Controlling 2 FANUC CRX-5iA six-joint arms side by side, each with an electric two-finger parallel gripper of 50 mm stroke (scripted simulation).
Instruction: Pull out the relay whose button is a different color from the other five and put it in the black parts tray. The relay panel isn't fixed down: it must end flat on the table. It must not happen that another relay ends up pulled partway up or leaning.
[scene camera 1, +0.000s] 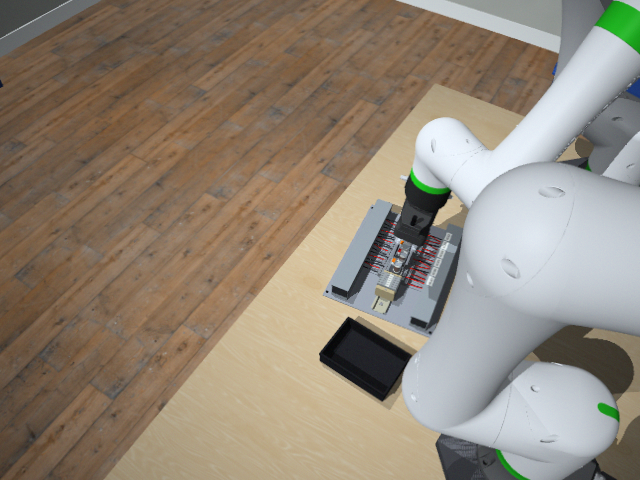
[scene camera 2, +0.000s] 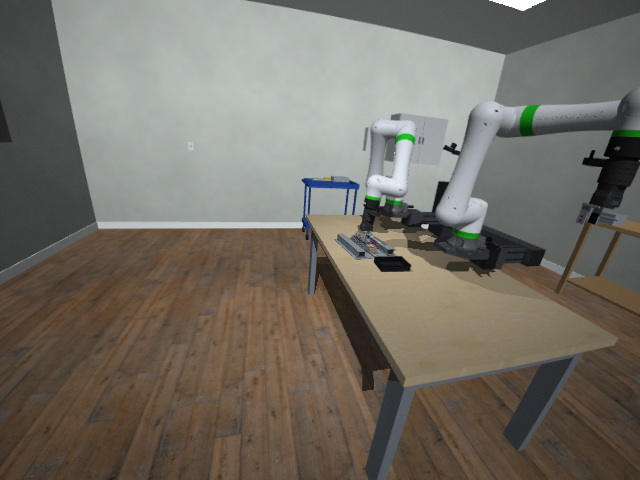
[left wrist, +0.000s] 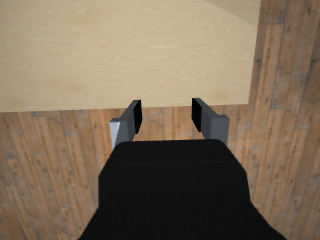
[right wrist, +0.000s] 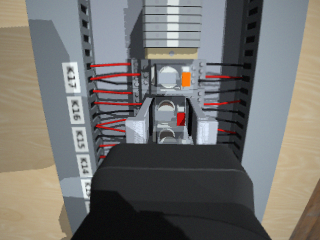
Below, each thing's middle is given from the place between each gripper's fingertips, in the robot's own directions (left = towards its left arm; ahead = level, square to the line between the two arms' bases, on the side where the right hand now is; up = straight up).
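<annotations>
The red-button relay (right wrist: 170, 113) has my right hand 10 mm above it. Counted from my right hand, the orange-button relay (right wrist: 170, 78) is 30 mm to the left and 10 mm below, the relay panel (scene camera 1: 366, 262) is 10 mm to the right and 40 mm below, and the black parts tray (scene camera 1: 366, 354) is 260 mm to the left, 40 mm behind and 50 mm below. Going by its middle, the black parts tray is nearer to my right hand than to my left hand.
As for my left hand (scene camera 2: 585, 223), it's 570 mm to the left of the black parts tray, 310 mm short of it and 420 mm above it. The red-button relay is 840 mm to the right of my left hand, 340 mm ahead of it and 390 mm below it, and the orange-button relay is 810 mm to the right of that left hand, 340 mm ahead of it and 390 mm below it. You'd find the relay panel 850 mm to the right of my left hand, 350 mm ahead of it and 420 mm below it. By its middle, the red-button relay is nearer to my right hand than to my left hand.
</annotations>
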